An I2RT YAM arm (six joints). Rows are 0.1 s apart.
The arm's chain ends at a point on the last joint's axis. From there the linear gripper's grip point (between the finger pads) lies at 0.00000 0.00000 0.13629 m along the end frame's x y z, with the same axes.
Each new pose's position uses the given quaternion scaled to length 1; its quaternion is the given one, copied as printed.
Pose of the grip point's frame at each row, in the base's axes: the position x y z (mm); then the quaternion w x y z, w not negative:
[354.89, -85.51, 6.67, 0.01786, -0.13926, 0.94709, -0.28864]
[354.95, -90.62, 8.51, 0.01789, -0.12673, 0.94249, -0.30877]
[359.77, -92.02, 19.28, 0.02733, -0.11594, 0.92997, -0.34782]
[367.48, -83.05, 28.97, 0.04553, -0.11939, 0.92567, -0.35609]
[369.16, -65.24, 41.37, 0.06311, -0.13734, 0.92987, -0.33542]
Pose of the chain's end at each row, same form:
[339.32, -11.67, 120.16, 0.01786, -0.13926, 0.94709, -0.28864]
[339.69, -11.91, 118.73, 0.01789, -0.12673, 0.94249, -0.30877]
[341.85, -4.72, 122.39, 0.02733, -0.11594, 0.92997, -0.34782]
[344.40, 5.32, 130.13, 0.04553, -0.11939, 0.92567, -0.35609]
[340.61, 17.41, 145.91, 0.06311, -0.13734, 0.92987, -0.33542]

